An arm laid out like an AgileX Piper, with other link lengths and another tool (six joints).
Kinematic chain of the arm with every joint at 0, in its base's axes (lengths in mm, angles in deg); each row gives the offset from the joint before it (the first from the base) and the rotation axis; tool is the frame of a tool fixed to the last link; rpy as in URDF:
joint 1: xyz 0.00 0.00 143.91 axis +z
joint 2: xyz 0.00 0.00 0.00 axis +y
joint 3: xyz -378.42 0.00 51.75 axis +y
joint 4: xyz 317.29 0.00 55.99 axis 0.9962 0 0.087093
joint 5: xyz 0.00 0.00 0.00 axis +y
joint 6: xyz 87.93 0.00 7.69 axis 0.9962 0 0.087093
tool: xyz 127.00 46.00 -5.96 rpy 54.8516 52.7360 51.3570
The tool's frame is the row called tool.
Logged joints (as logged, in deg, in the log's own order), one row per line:
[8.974 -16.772 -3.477 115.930 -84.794 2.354]
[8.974 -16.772 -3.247 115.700 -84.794 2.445]
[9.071 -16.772 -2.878 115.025 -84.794 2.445]
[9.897 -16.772 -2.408 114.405 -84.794 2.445]
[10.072 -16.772 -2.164 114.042 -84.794 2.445]
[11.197 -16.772 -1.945 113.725 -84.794 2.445]
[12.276 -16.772 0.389 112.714 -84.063 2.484]
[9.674 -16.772 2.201 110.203 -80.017 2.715]
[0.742 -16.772 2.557 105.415 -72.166 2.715]
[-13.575 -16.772 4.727 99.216 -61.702 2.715]
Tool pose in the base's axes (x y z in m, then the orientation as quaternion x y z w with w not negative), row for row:
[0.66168 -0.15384 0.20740 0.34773 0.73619 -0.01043 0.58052]
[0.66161 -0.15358 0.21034 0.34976 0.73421 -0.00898 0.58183]
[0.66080 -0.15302 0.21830 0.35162 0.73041 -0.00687 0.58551]
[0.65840 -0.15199 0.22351 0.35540 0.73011 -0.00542 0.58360]
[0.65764 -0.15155 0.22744 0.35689 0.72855 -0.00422 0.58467]
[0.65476 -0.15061 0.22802 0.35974 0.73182 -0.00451 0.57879]
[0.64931 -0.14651 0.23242 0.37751 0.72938 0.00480 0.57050]
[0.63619 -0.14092 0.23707 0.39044 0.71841 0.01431 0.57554]
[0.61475 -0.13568 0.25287 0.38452 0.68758 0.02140 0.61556]
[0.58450 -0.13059 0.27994 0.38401 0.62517 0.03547 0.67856]
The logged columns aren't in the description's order. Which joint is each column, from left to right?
Columns, left to right: joint 5, joint 1, joint 4, joint 2, joint 3, joint 6.
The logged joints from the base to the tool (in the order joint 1, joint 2, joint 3, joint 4, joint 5, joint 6), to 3 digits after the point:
[-16.772 115.930 -84.794 -3.477 8.974 2.354]
[-16.772 115.700 -84.794 -3.247 8.974 2.445]
[-16.772 115.025 -84.794 -2.878 9.071 2.445]
[-16.772 114.405 -84.794 -2.408 9.897 2.445]
[-16.772 114.042 -84.794 -2.164 10.072 2.445]
[-16.772 113.725 -84.794 -1.945 11.197 2.445]
[-16.772 112.714 -84.063 0.389 12.276 2.484]
[-16.772 110.203 -80.017 2.201 9.674 2.715]
[-16.772 105.415 -72.166 2.557 0.742 2.715]
[-16.772 99.216 -61.702 4.727 -13.575 2.715]

